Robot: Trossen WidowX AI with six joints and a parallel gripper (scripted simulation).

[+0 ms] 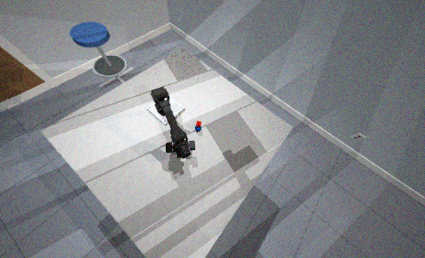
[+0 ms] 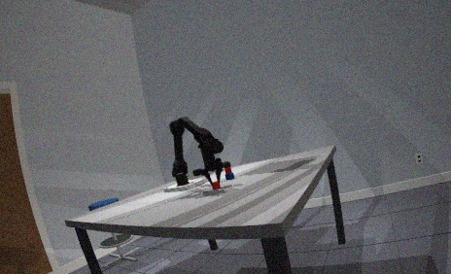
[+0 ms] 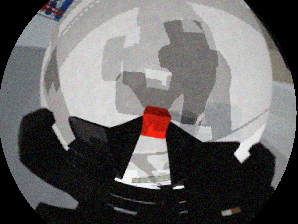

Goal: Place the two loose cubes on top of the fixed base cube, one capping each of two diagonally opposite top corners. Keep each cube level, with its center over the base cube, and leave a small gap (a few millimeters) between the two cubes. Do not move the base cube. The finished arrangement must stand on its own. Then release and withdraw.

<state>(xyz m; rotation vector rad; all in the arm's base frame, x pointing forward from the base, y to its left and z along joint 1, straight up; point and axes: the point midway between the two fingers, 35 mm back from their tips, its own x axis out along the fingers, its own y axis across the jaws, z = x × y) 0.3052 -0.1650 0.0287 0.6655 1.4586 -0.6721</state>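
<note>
Right now the blue base cube is 210 mm to the left of my gripper tip and 10 mm behind it. From my gripper tip the other things lie so: red cube (right at my gripper tip).
</note>
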